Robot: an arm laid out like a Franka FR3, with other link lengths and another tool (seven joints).
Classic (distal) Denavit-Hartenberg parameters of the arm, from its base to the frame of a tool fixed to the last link. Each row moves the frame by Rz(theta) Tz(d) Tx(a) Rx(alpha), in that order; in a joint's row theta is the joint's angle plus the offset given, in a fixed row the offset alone. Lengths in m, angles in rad.
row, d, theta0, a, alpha
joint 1, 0.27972, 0, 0, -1.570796
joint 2, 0, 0, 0, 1.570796
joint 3, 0.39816, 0, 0.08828, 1.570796
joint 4, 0, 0, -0.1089, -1.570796
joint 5, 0.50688, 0, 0, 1.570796
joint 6, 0, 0, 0.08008, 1.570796
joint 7, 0.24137, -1.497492, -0.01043, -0.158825
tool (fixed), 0.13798, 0, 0, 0
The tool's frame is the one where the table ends.
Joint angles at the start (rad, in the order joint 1, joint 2, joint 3, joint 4, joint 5, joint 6, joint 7):
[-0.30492, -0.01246, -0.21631, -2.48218, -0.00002, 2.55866, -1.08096]
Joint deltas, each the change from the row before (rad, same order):
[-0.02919, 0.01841, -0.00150, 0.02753, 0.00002, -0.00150, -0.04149]
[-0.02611, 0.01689, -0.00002, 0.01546, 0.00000, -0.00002, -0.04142]
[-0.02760, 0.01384, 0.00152, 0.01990, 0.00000, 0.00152, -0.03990]
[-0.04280, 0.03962, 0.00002, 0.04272, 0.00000, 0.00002, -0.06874]
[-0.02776, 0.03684, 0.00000, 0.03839, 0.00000, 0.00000, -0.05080]
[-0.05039, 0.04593, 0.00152, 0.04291, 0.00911, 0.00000, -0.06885]
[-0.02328, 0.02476, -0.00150, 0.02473, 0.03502, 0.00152, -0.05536]
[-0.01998, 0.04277, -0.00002, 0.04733, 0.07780, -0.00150, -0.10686]
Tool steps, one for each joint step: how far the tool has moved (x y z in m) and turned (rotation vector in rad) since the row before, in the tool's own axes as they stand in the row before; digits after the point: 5 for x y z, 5 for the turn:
[-0.02154, -0.00921, -0.00367, 0.00163, -0.00850, -0.01277]
[-0.01284, -0.01233, 0.00080, 0.00593, 0.00057, -0.01592]
[-0.01666, -0.01004, -0.00279, 0.00150, -0.00698, -0.01563]
[-0.02734, -0.01991, 0.00113, 0.01046, -0.00387, -0.02853]
[-0.02051, -0.01390, 0.00311, 0.00949, -0.00140, -0.02533]
[-0.02326, -0.02884, 0.00544, 0.01017, 0.00276, -0.01474]
[-0.01238, -0.01089, 0.00277, -0.01132, 0.00127, -0.00282]
[-0.01889, -0.00100, 0.00548, -0.03251, 0.00390, -0.02478]

